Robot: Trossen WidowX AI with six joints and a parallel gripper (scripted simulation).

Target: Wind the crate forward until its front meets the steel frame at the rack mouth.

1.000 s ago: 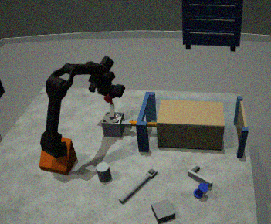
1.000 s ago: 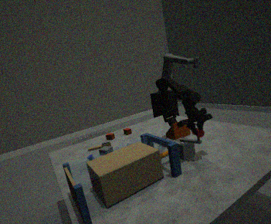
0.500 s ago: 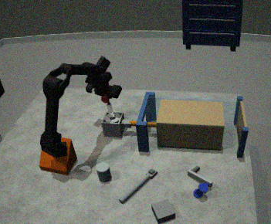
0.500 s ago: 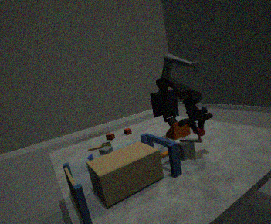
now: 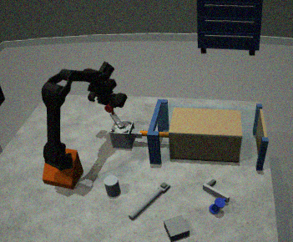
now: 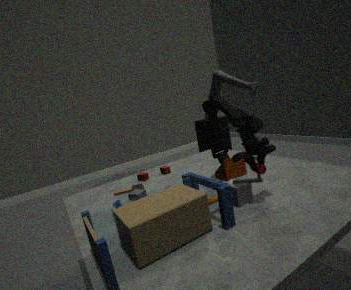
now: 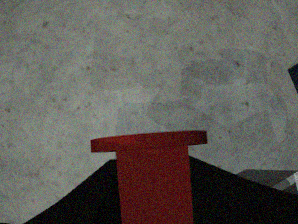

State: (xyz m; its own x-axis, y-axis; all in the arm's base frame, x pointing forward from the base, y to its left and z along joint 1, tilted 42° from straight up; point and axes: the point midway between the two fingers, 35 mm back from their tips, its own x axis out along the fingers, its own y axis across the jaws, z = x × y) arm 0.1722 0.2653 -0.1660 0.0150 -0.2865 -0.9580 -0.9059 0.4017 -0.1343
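Right now my gripper tip is 10 mm short of the winch handle with red knob, 50 mm to the left of it and 30 mm above it. Round my gripper tip: red handle 10 mm behind, 20 mm to the right; then grey block 290 mm ahead, 590 mm to the right, 120 mm below; then grey winch 30 mm ahead, 110 mm to the right, 100 mm below.
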